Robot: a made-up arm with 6 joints. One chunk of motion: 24 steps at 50 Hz.
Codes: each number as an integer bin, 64 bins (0 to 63) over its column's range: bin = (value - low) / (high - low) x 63, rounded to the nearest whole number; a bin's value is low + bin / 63 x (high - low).
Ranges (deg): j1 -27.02..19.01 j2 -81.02..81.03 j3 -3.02..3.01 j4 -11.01..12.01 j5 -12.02..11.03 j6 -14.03..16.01
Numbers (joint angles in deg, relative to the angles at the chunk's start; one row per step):
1: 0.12 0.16 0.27 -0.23 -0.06 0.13
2: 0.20 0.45 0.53 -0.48 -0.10 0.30
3: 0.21 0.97 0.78 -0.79 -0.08 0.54
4: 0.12 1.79 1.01 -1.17 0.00 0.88
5: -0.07 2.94 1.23 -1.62 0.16 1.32
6: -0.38 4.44 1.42 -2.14 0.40 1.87
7: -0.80 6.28 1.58 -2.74 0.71 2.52
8: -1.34 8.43 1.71 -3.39 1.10 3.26
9: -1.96 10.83 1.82 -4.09 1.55 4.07
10: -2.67 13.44 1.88 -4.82 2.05 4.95
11: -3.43 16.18 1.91 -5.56 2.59 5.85
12: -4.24 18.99 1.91 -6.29 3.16 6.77
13: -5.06 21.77 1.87 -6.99 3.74 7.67
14: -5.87 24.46 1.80 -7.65 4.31 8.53
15: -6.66 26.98 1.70 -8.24 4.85 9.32
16: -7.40 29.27 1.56 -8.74 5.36 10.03
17: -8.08 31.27 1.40 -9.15 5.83 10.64
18: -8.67 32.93 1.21 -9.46 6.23 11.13
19: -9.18 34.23 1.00 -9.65 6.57 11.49
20: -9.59 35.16 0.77 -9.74 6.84 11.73
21: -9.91 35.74 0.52 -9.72 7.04 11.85
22: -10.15 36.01 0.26 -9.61 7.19 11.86
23: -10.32 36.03 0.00 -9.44 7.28 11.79
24: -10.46 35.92 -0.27 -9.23 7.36 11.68
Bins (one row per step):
1: 37 32 34 30 33 30
2: 37 32 37 29 33 30
3: 37 32 40 28 33 31
4: 37 32 42 27 33 31
5: 37 33 44 26 33 32
6: 36 33 46 24 34 33
7: 36 34 48 23 35 35
8: 35 35 49 21 36 36
9: 34 36 51 19 37 38
10: 33 37 51 17 38 40
11: 32 38 52 15 40 42
12: 31 39 52 13 41 44
13: 30 40 51 11 43 46
14: 29 41 50 9 45 47
15: 28 42 49 8 46 49
16: 27 43 48 6 48 50
17: 26 44 46 5 49 52
18: 25 44 44 4 50 53
19: 24 45 42 4 51 54
20: 24 45 40 3 52 54
21: 23 45 37 4 52 54
22: 23 45 34 4 53 54
23: 23 46 32 4 53 54
24: 23 45 29 5 53 54

